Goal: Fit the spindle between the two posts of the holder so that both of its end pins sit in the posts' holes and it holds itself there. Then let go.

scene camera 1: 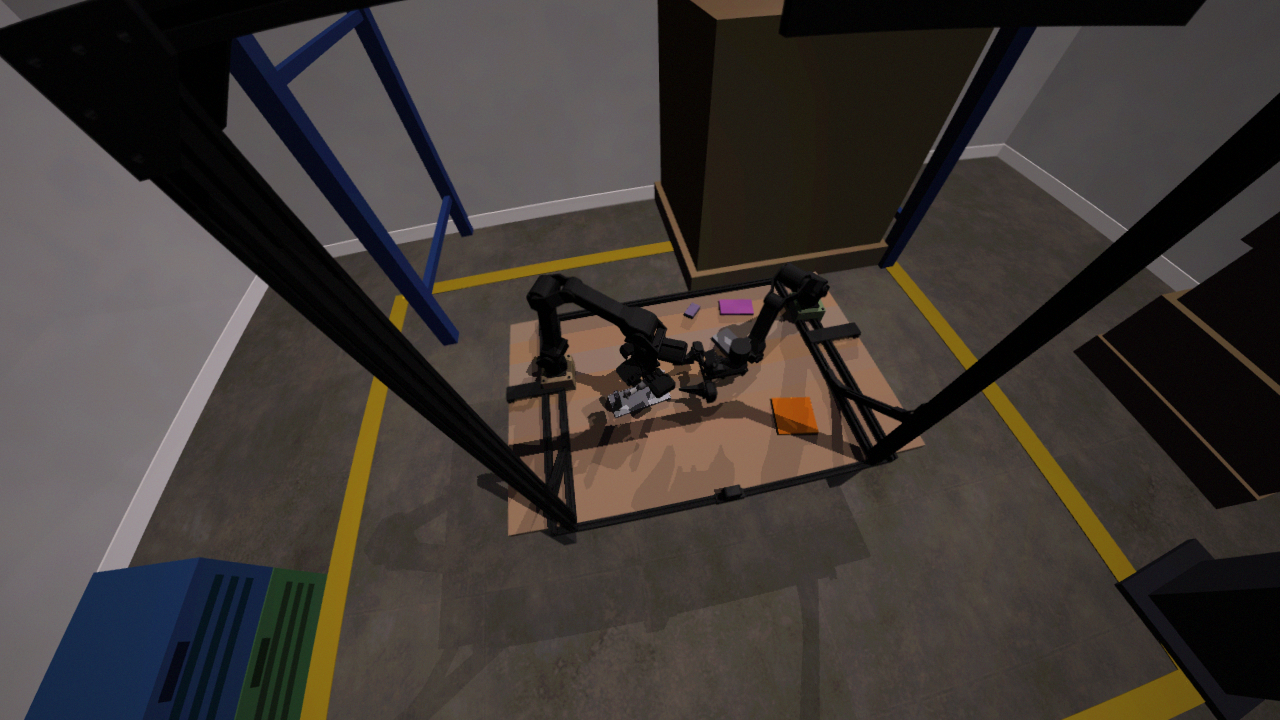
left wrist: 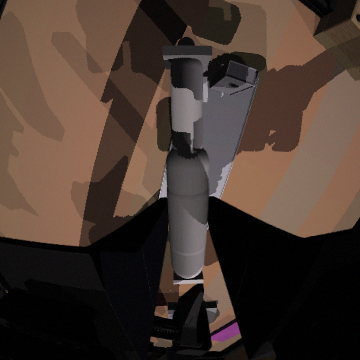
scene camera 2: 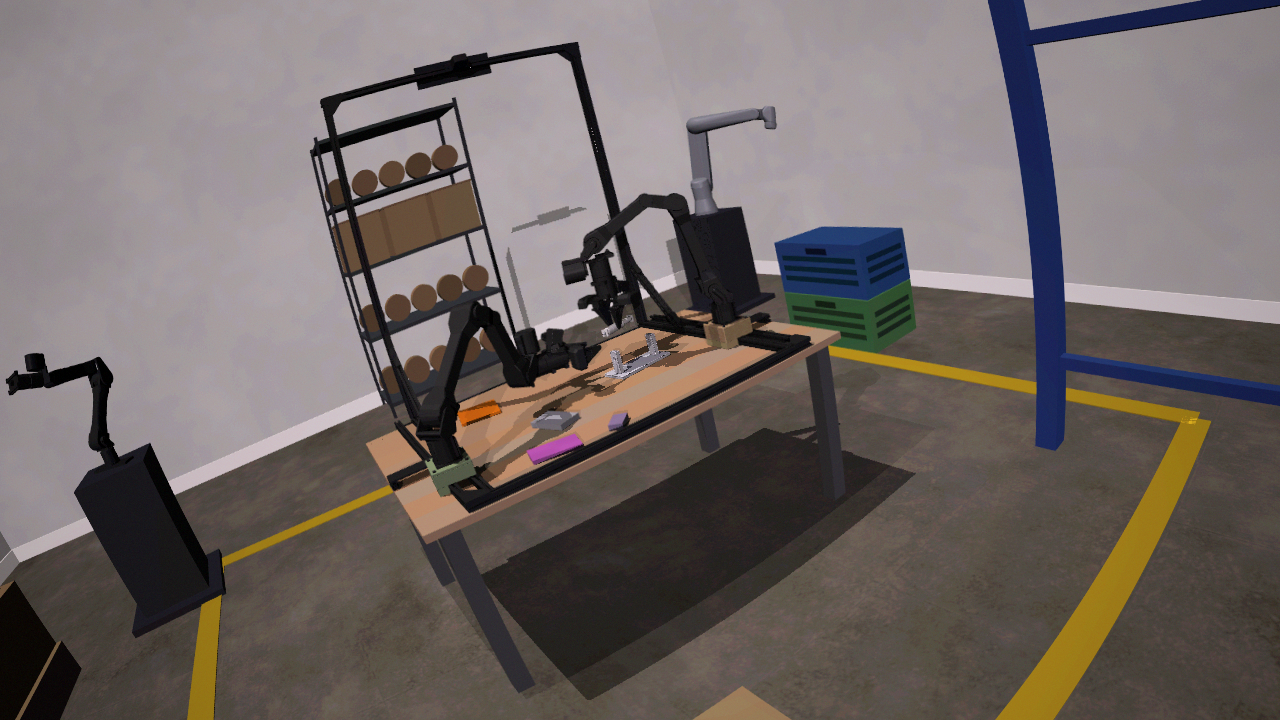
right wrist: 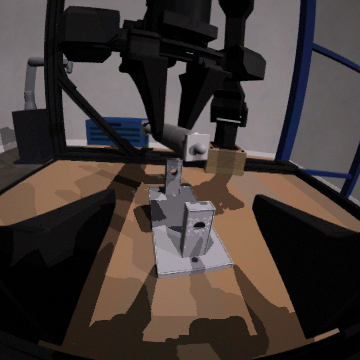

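Where they show: left gripper, between the fingertips: (scene camera 1: 647,382) (left wrist: 186,203) (scene camera 2: 615,328) (right wrist: 169,140); right gripper, between the fingertips: (scene camera 1: 675,376) (left wrist: 158,274) (scene camera 2: 593,345) (right wrist: 186,199); left arm's base, origin of its link: (scene camera 1: 556,368) (scene camera 2: 726,320) (right wrist: 223,145); right arm's base, origin of its link: (scene camera 1: 807,301) (scene camera 2: 447,460).
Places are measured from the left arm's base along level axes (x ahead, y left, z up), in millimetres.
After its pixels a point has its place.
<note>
My left gripper (scene camera 2: 617,320) @(x 281, y -134, z 57 mm) (left wrist: 186,203) @(x 281, y -134, z 57 mm) (right wrist: 169,140) @(x 281, y -134, z 57 mm) is shut on the grey spindle (scene camera 2: 612,332) @(x 305, y -110, z 57 mm) (left wrist: 187,225) @(x 284, y -133, z 73 mm) (right wrist: 175,138) @(x 317, y -127, z 66 mm), a stepped cylinder with a square flange and round pin at one end. It holds the spindle in the air, above the height of the posts and apart from them. The holder (scene camera 1: 637,401) @(x 243, y -131, z -55 mm) (scene camera 2: 640,365) @(x 258, y -87, z -55 mm) (left wrist: 225,125) @(x 221, y -103, z -55 mm) (right wrist: 167,252) @(x 322, y -127, z -55 mm) stands on the table as a light plate with two upright holed posts. In the left wrist view the spindle lies at an angle to the plate and partly covers it. My right gripper (scene camera 1: 687,368) @(x 365, y -118, z 41 mm) (right wrist: 186,199) @(x 365, y -118, z 41 mm) is open and empty, facing the holder's near post.
An orange square (scene camera 1: 794,416) @(x 707, y -262, z -54 mm) (scene camera 2: 479,412) @(x 710, y -240, z -54 mm), a magenta block (scene camera 1: 735,307) @(x 651, y 194, z -53 mm) (scene camera 2: 554,447) @(x 656, y 202, z -53 mm), a small purple block (scene camera 1: 691,310) @(x 487, y 204, z -48 mm) (scene camera 2: 618,420) @(x 495, y 220, z -48 mm) and a grey part (scene camera 2: 554,420) @(x 592, y 61, z -48 mm) lie on the table. Black frame rails run along the table's edges. The two arms' grippers are close together.
</note>
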